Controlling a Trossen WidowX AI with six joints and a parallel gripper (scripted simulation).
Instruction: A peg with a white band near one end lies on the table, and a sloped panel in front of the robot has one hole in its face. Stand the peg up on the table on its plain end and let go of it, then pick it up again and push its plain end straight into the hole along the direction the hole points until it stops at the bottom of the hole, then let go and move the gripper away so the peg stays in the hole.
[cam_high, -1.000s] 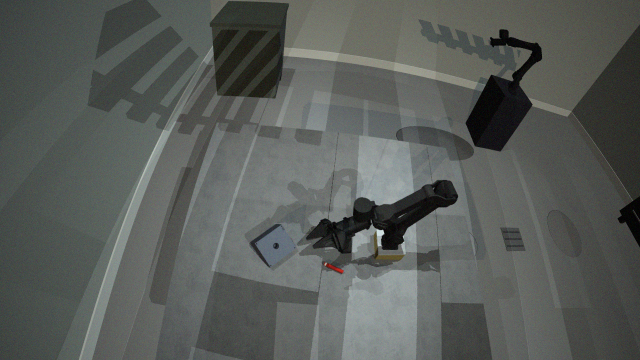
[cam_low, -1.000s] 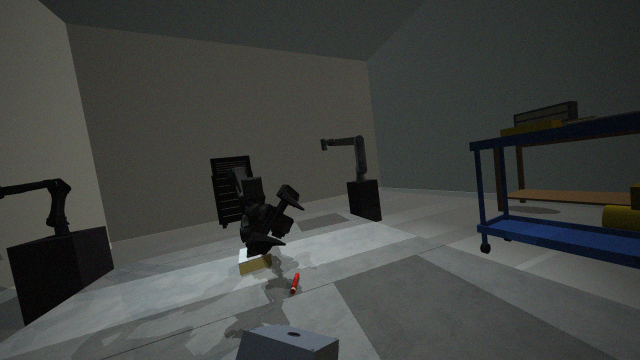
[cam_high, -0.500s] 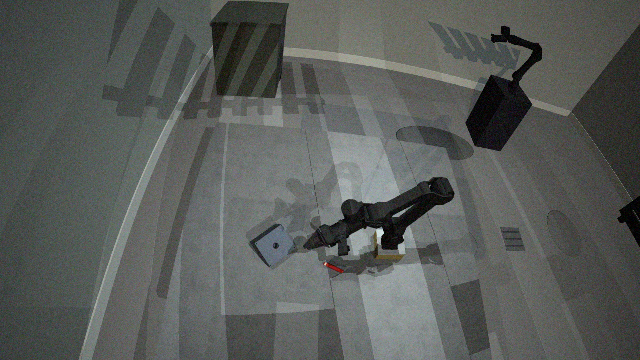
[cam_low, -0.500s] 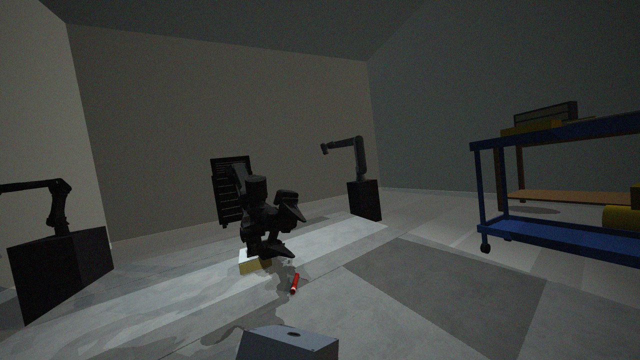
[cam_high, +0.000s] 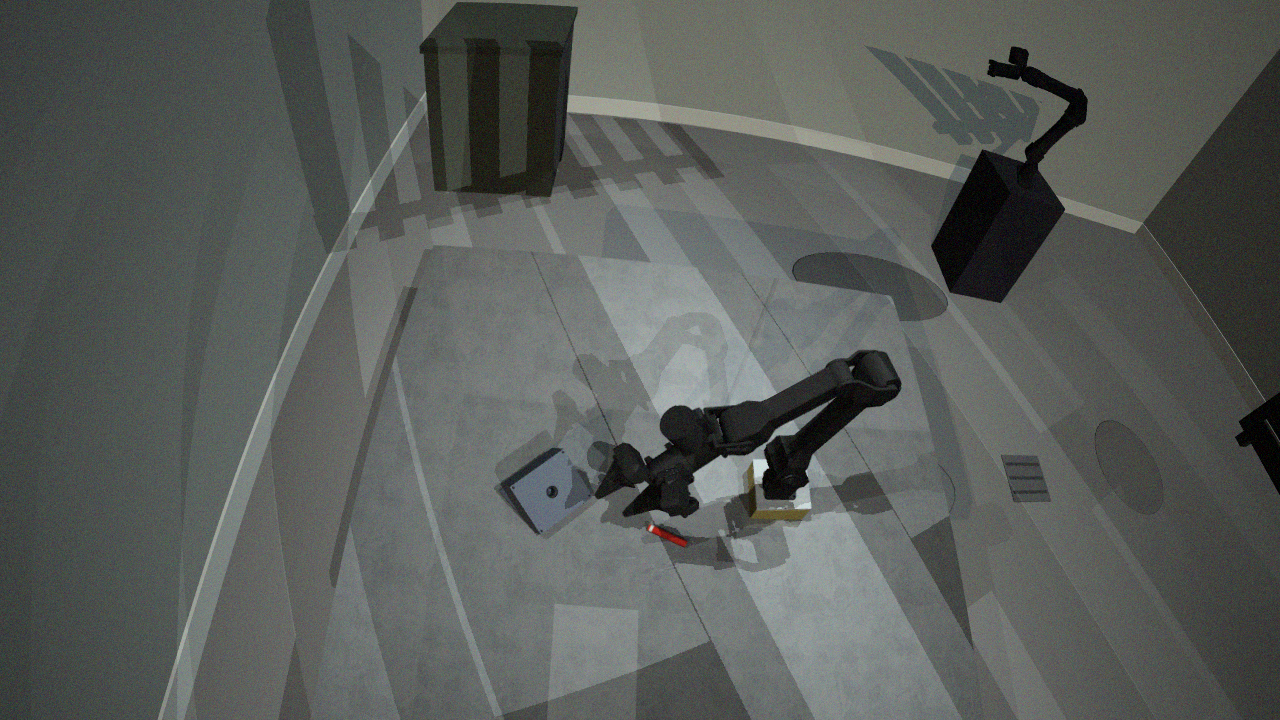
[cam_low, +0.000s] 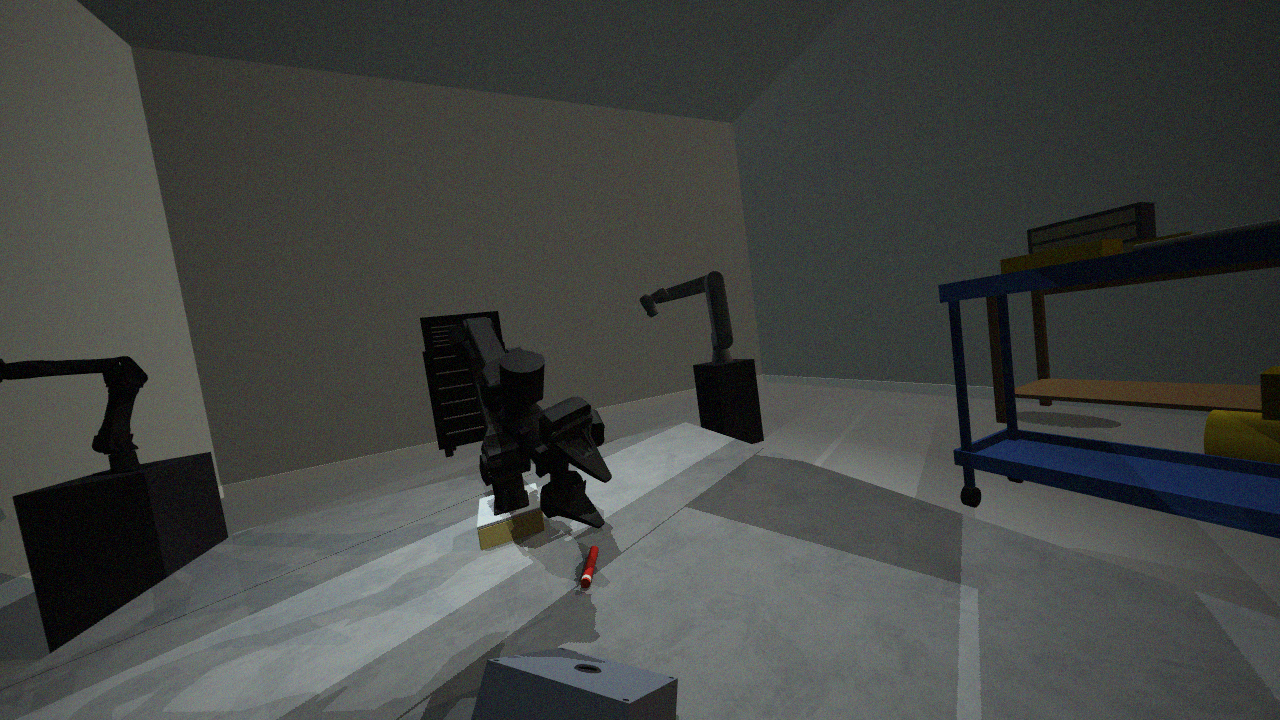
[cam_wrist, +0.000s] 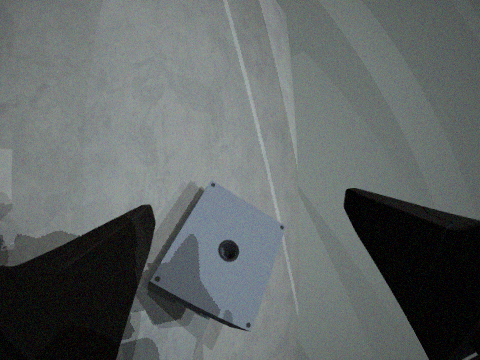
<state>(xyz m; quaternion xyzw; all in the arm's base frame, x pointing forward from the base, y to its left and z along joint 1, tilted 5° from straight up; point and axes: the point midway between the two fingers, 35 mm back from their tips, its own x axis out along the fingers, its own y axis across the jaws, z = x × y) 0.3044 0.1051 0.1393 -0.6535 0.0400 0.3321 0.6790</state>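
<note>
My gripper tip is now 10 cm past the red peg, 2 cm to the left of it and 14 cm above it. The rest, counted from my gripper tip: sloped panel: 12 cm ahead, 7 cm to the right, 11 cm below.
</note>
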